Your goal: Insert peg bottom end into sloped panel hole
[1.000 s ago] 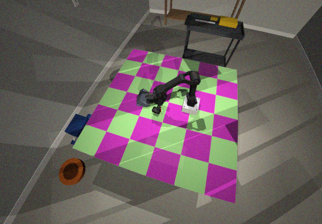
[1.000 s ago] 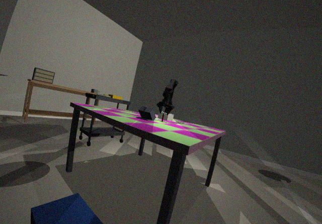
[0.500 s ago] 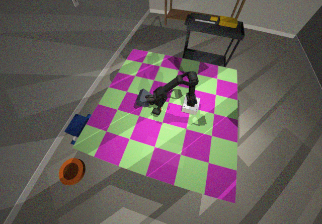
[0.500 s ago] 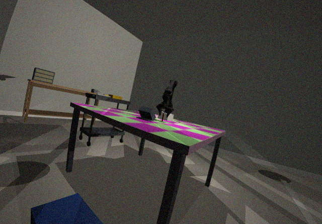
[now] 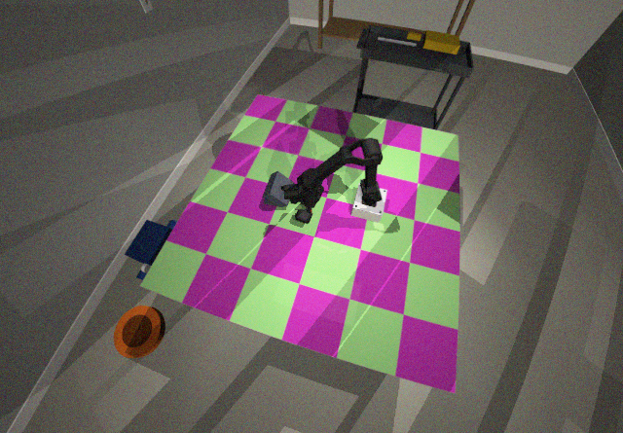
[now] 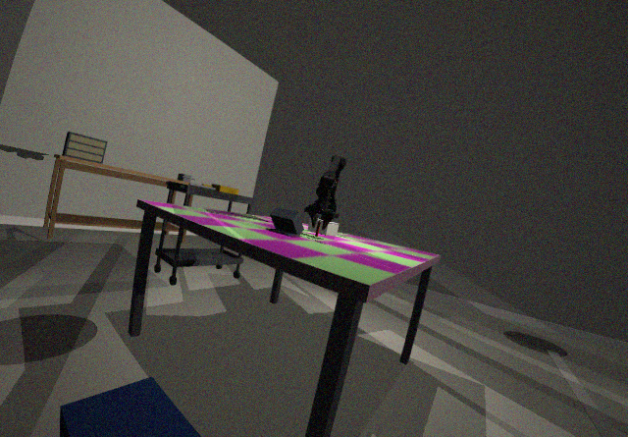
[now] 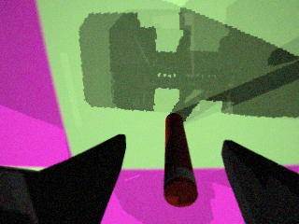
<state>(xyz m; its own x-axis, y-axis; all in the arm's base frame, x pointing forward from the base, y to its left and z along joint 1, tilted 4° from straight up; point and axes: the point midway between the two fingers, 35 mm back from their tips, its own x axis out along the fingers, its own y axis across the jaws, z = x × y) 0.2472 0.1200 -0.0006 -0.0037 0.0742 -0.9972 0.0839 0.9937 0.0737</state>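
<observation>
Now: gripper tip 170 mm short of the grey sloped panel, 60 mm to the left of it and 10 mm below it. The rest, counted from my gripper tip: red round peg (20 mm above).
</observation>
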